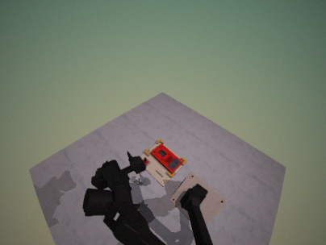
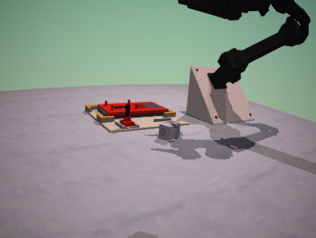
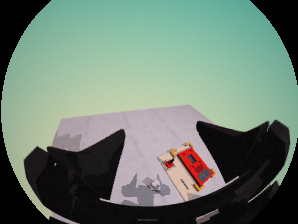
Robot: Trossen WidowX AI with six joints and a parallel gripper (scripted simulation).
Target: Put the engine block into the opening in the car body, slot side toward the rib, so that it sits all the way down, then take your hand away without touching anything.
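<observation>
Right now my gripper tip is 40 mm past the grey engine block, 50 mm to the left of it and 300 mm above it. Round my gripper tip: tan base plate (40 mm behind, 250 mm to the right, 310 mm below); black upright peg (20 mm ahead, 160 mm to the right, 290 mm below).
</observation>
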